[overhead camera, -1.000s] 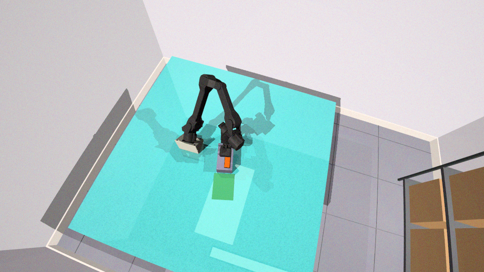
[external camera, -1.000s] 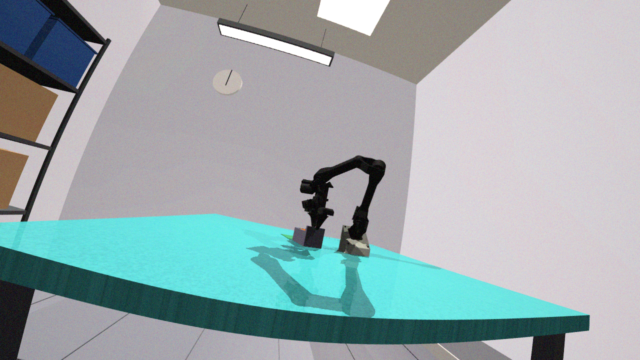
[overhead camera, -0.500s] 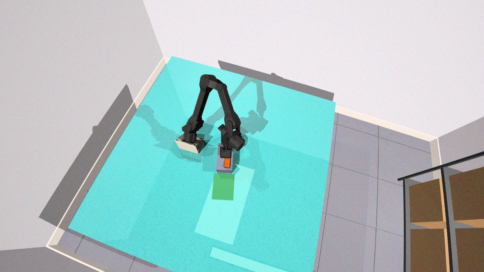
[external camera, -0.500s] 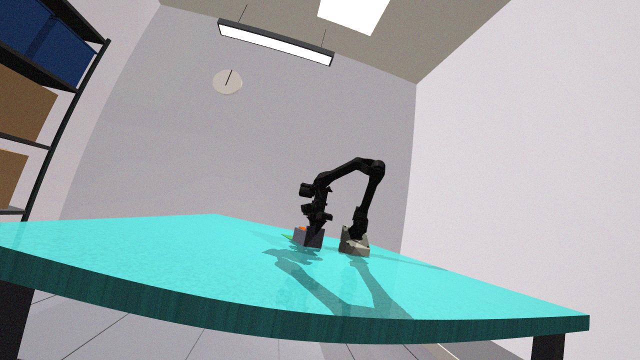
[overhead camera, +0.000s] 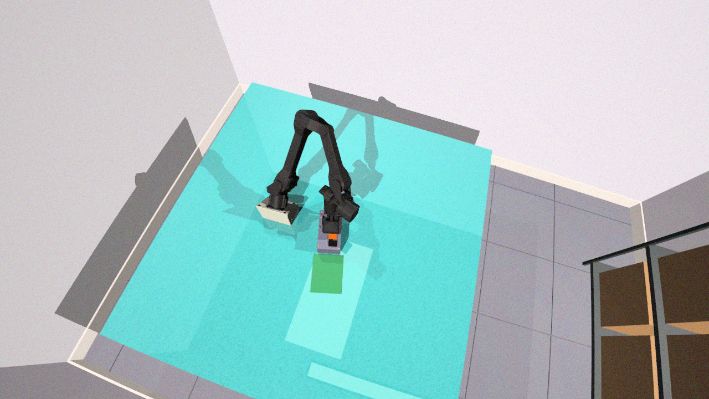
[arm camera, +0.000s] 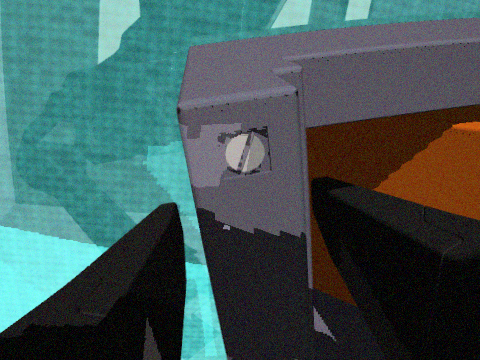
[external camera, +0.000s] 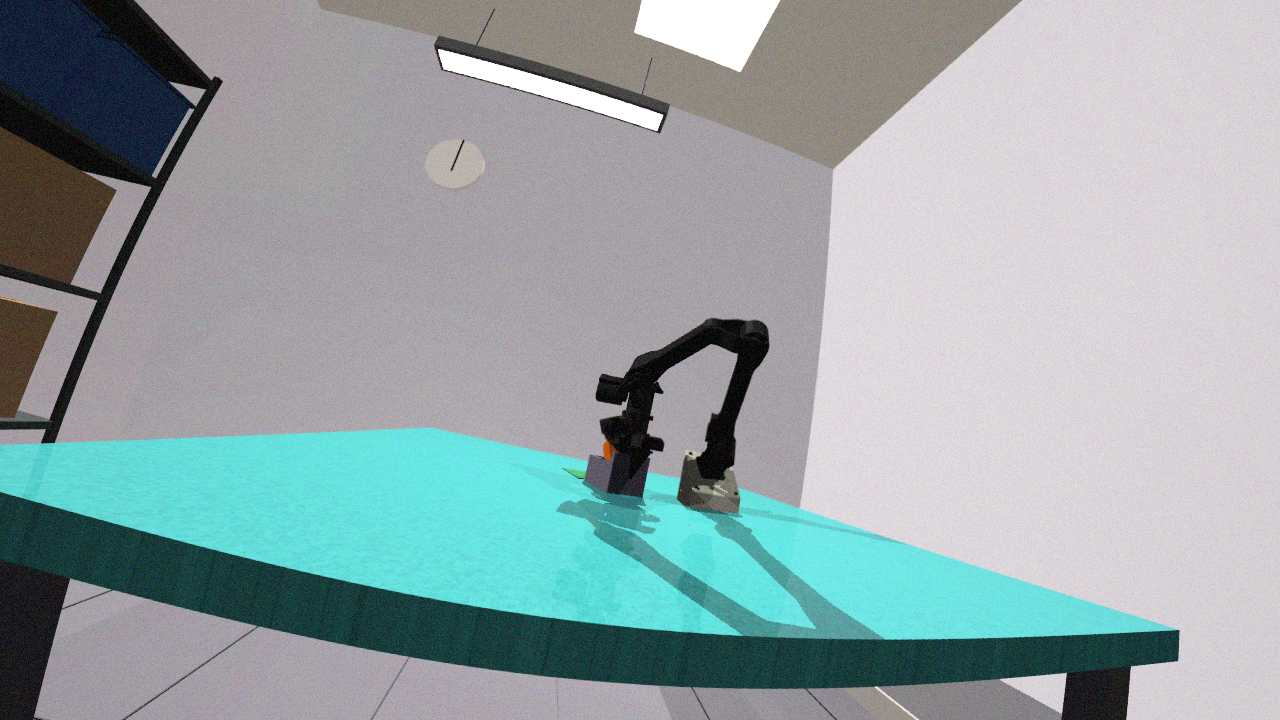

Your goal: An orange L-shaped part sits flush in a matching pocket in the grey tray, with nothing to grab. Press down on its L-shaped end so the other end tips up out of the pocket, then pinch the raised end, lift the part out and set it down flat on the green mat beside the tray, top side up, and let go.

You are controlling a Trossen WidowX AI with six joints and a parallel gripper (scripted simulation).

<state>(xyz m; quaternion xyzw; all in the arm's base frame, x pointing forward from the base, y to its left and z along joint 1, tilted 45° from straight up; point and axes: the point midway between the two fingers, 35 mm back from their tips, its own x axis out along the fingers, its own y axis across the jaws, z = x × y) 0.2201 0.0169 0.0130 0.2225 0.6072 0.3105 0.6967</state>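
Now: the orange L-shaped part 5 cm to the right of my gripper tip and 1 cm above it. The rest, counted from my gripper tip: green mat 22 cm to the right, 5 cm below, 3 cm ahead.
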